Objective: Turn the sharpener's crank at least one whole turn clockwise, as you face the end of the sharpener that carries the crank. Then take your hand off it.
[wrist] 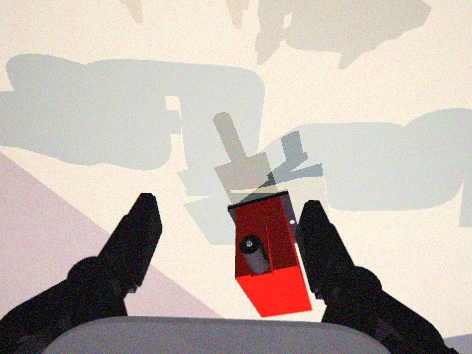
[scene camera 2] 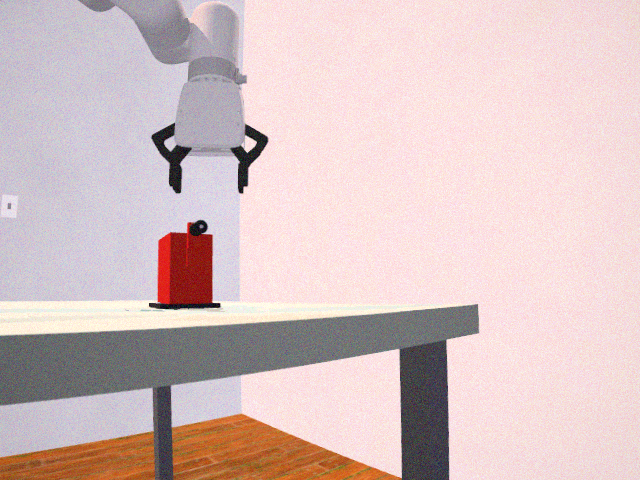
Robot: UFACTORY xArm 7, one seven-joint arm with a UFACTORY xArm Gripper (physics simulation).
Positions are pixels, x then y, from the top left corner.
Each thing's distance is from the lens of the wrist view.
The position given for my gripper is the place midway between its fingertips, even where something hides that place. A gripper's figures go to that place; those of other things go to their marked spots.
my gripper [wrist: 230, 214]: 12 cm
round black knob [wrist: 256, 257]: 21 cm
